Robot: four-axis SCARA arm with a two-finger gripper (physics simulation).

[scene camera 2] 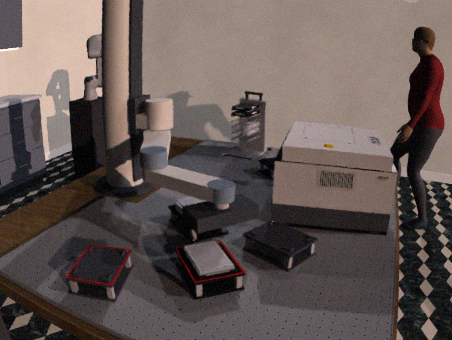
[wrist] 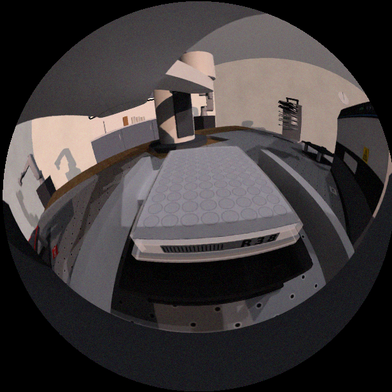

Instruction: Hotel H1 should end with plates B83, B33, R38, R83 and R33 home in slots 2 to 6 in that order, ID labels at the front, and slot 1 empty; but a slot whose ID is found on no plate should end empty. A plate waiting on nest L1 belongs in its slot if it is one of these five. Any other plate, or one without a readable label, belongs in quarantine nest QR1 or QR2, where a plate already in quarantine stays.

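Places are measured from the arm's base along level axes (x ahead, y left, z up), in millimetres.
Pixels of known places: gripper, between the fingertips: (scene camera 2: 193, 202); arm's base, origin of its link: (scene camera 2: 125, 185).
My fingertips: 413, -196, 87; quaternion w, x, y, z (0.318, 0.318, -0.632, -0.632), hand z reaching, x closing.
For each thing: its top centre in the pictures, then the offset to it from my fingertips, as dx, dy, dz.
- pale plate, centre of its top: (scene camera 2: 208, 255) +162, -243, -10
- large white instrument, centre of its top: (scene camera 2: 338, 136) +378, +295, +178
Plate R38 (wrist: 215, 200), pale with round wells and a readable front label, lies level between the fingers in the wrist view. My gripper (scene camera 2: 202, 226) (wrist: 206, 159) is shut on its two long sides, low over a dark nest (scene camera 2: 194, 234) (wrist: 215, 282). Whether the plate still touches this nest is hard to tell. A red-rimmed nest (scene camera 2: 220, 278) at the front holds a pale plate (scene camera 2: 209, 257), whose label I cannot read. Another red-rimmed nest (scene camera 2: 100, 262) at the left is empty. The hotel (scene camera 2: 257, 137) (wrist: 299, 122) stands at the back with several plates; their labels are unreadable.
A dark nest (scene camera 2: 280, 244) without a plate stands right of the plate-bearing red-rimmed one. A large white instrument (scene camera 2: 335, 175) stands at the right, behind it. The arm's column (scene camera 2: 117, 90) (wrist: 167, 117) rises at the left rear. A person (scene camera 2: 425, 100) in red stands beyond the table's right edge.
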